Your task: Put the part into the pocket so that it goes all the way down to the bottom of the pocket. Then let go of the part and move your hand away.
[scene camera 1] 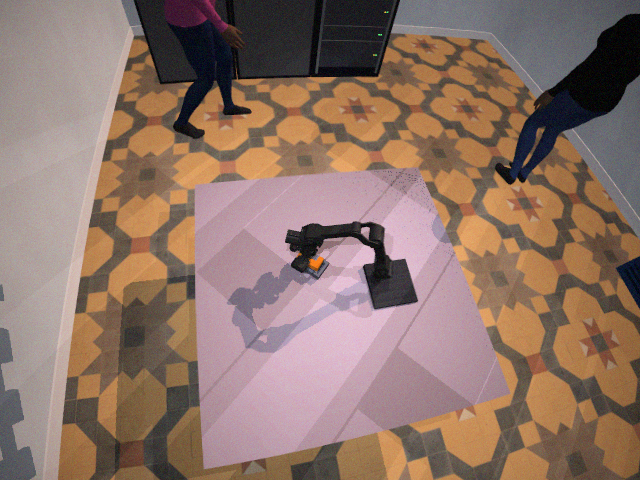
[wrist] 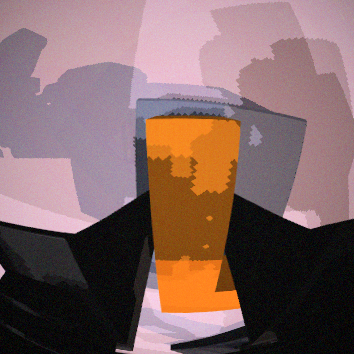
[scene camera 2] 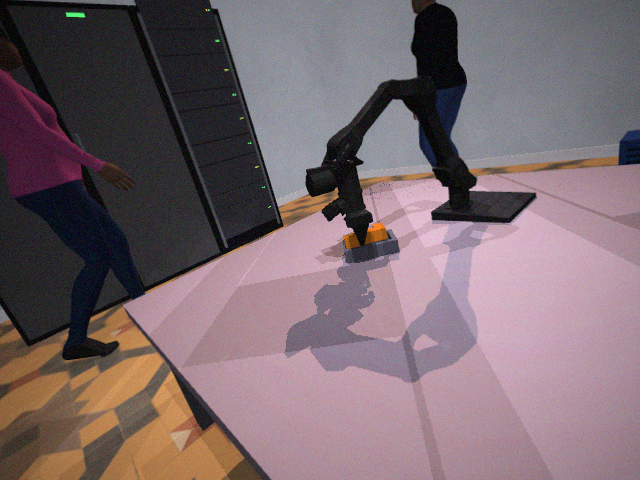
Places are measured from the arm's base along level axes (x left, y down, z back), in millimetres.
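Where they show: gripper, between the fingertips: [scene camera 1: 305, 261] [wrist: 186, 195] [scene camera 2: 361, 243]; arm's base, origin of its link: [scene camera 1: 380, 273] [scene camera 2: 459, 205].
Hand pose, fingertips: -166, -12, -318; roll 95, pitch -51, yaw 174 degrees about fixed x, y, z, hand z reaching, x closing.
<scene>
Each offset is from my fingertips to the top centre of the thing, as dx, dy, dz. Level surfaces: height alone.
The orange part {+0, -32, +21} [scene camera 1: 316, 262] [scene camera 2: 378, 233] [wrist: 192, 145] is over the pocket of the grey block {+7, -1, +26} [scene camera 1: 320, 273] [scene camera 2: 373, 253] [wrist: 267, 165]. In scene camera 2 its lower side is hidden behind the block's near wall, and its top stands above the rim. In the wrist view the part covers the pocket opening, so how deep it sits cannot be told. My gripper [scene camera 1: 307, 261] [scene camera 2: 363, 241] [wrist: 186, 195] points down, shut on the orange part, with a black finger on each side. The fingertips are close to the block's rim.
The block rests on the pink table top {dy +35} [scene camera 1: 289, 403] [scene camera 2: 310, 428]. The arm's black base plate [scene camera 1: 395, 291] [scene camera 2: 509, 204] stands to the right of the block. Two people and dark server cabinets [scene camera 1: 273, 41] [scene camera 2: 103, 129] are beyond the table.
</scene>
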